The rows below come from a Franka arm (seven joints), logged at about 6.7 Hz.
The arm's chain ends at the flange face. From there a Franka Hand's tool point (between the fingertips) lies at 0.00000 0.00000 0.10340 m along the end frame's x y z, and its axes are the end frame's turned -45 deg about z.
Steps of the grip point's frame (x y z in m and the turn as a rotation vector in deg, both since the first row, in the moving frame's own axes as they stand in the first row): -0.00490 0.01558 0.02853 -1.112 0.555 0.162; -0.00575 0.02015 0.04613 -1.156 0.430 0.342; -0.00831 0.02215 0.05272 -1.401 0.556 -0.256; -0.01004 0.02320 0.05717 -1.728 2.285 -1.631; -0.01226 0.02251 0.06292 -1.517 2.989 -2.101; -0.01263 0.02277 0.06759 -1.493 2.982 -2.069
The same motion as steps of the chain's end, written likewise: 0.00543 0.01377 0.02855 -0.394 1.179 0.162; 0.00816 0.01738 0.04615 -0.513 1.121 0.342; 0.00729 0.02047 0.05276 -0.598 1.384 -0.256; 0.00420 0.02429 0.05730 0.394 2.838 -1.631; 0.00154 0.02657 0.06310 1.041 3.186 -2.101; 0.00150 0.02703 0.06777 1.053 3.164 -2.069
